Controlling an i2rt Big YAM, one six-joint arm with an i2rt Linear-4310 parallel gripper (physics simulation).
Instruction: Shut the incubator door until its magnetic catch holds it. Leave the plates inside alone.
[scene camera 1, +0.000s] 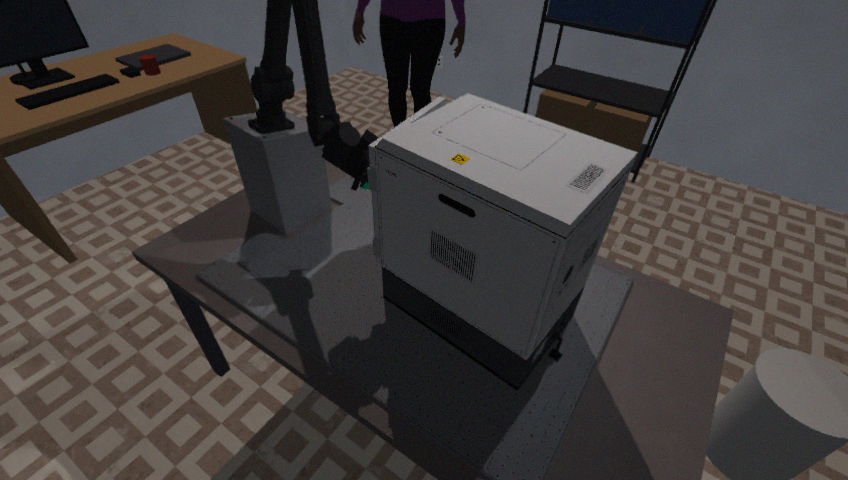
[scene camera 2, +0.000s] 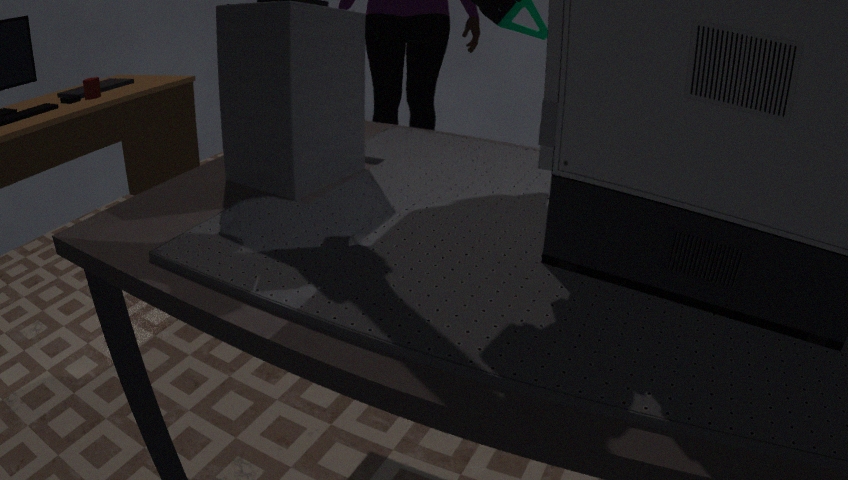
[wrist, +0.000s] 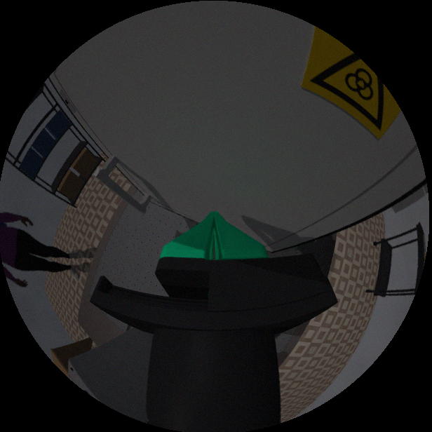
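Where they show: gripper, between the fingertips: (scene camera 2: 546, 36); arm's base, origin of its link: (scene camera 1: 271, 126) (scene camera 2: 292, 6).
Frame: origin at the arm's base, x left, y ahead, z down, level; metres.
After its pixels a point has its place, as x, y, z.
The white incubator (scene camera 1: 416, 249) @(-0.030, 0.685, 0.063) (scene camera 2: 624, 142) @(-0.033, 0.653, 0.142) stands on the perforated board, on a dark base. Its door (wrist: 210, 125) fills the upper wrist view, with a yellow biohazard sticker (wrist: 320, 65) at upper right and a grey bar handle (wrist: 121, 188) at left. In scene camera 1 a thin pale strip shows past the incubator's upper left edge; whether the catch holds cannot be told. My gripper (scene camera 1: 365, 185) (scene camera 2: 544, 33) @(0.068, 0.489, 0.031) (wrist: 213, 216) is shut and empty, its green tips pointing at the door's face, very close to it; contact cannot be made out. The plates inside are hidden.
The arm's grey pedestal (scene camera 1: 285, 178) @(-0.037, 0.086, 0.140) (scene camera 2: 291, 107) @(-0.081, 0.089, 0.179) stands left of the incubator. A person (scene camera 1: 411, 53) (scene camera 2: 407, 59) (wrist: 30, 245) stands beyond the table. A desk (scene camera 1: 208, 59) is at left, a shelf rack (scene camera 1: 601, 89) behind, a white cylinder (scene camera 1: 773, 416) at right.
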